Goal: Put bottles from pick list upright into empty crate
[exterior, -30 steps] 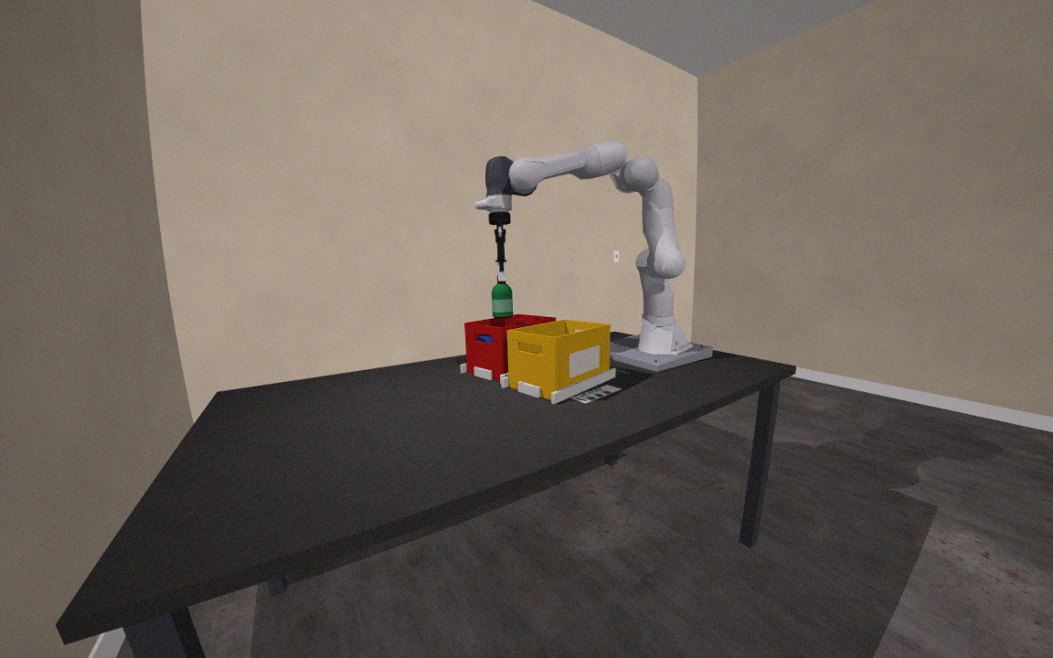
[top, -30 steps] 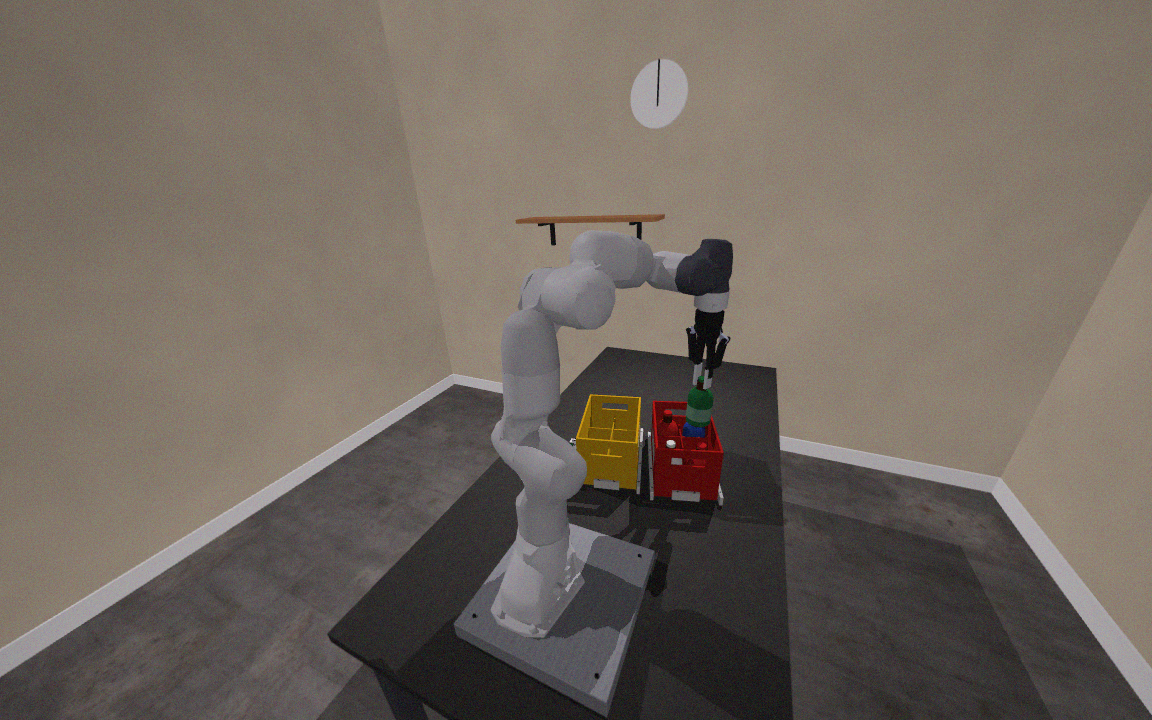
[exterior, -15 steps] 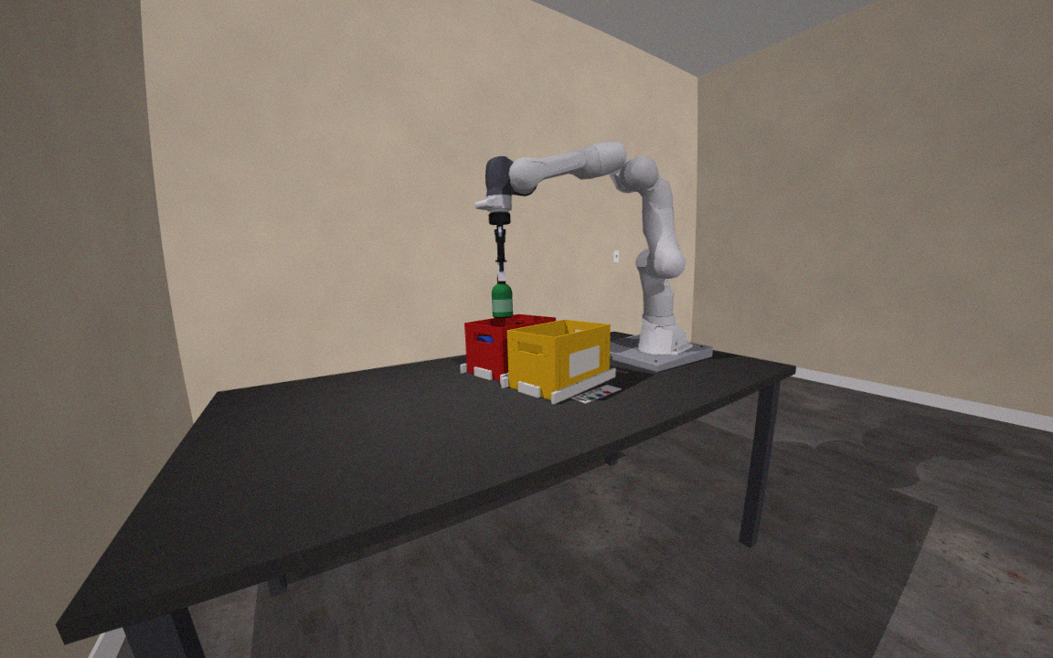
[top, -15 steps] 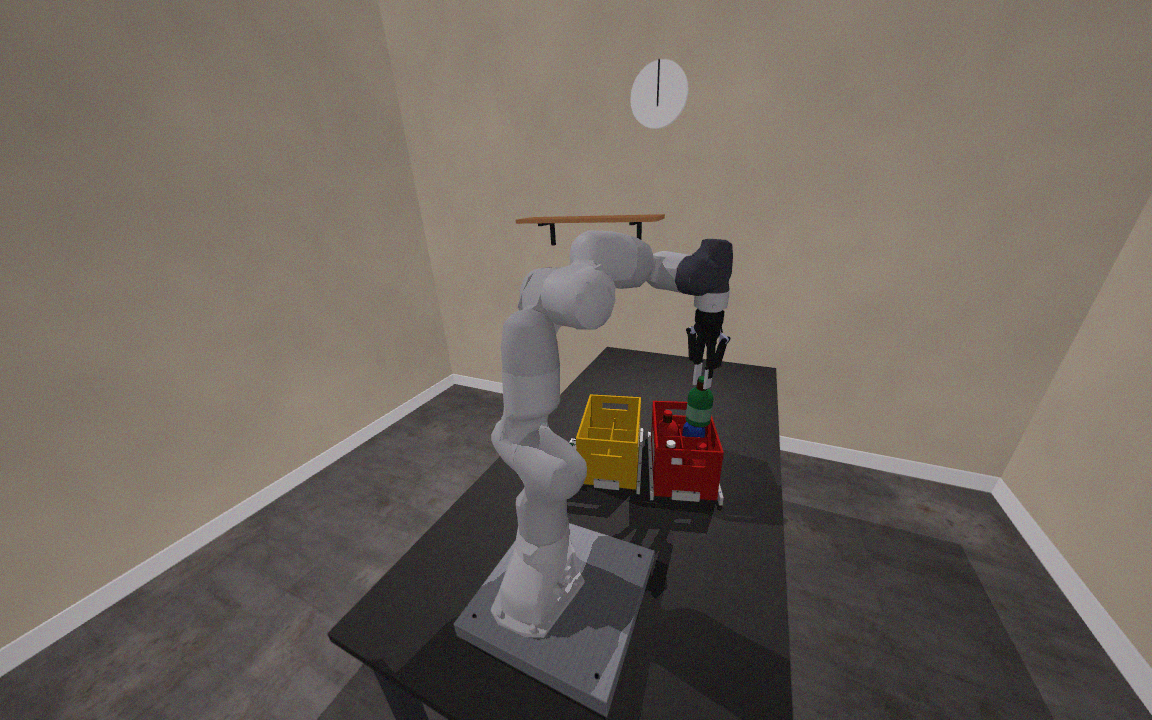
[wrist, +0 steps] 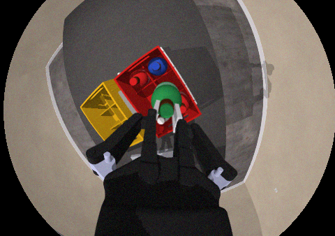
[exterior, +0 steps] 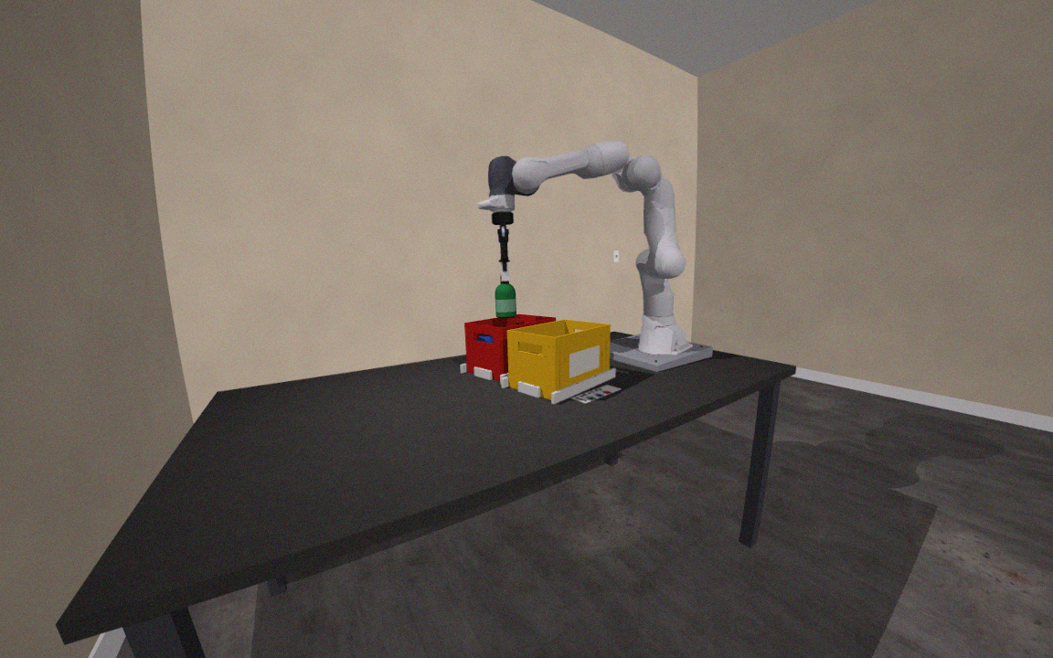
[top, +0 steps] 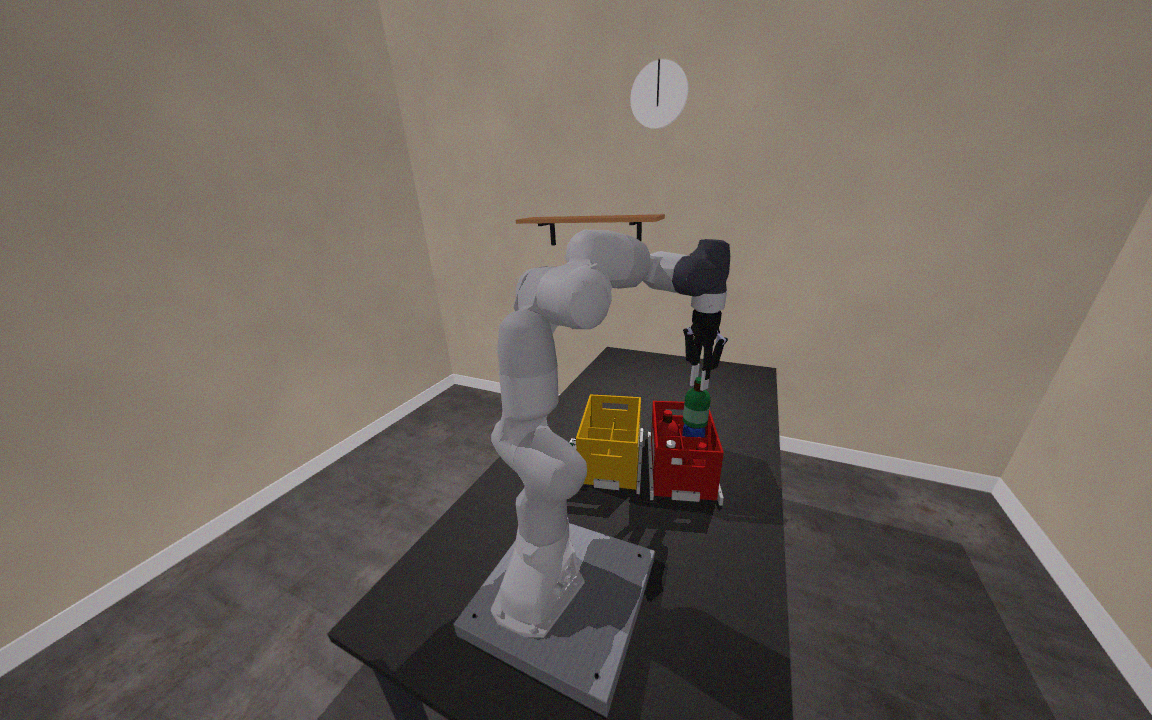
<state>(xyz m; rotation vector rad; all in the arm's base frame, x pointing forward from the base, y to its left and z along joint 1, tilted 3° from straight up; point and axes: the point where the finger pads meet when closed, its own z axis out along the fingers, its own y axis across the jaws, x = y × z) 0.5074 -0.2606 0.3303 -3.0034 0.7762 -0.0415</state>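
The green-labelled bottle lies 80 mm below my hand. Also, from my hand: white-capped bottle 100 mm behind, 50 mm to the left, 260 mm below; red crate 30 mm to the left, 260 mm below; blue-labelled bottle 90 mm ahead, 10 mm to the left, 260 mm below.
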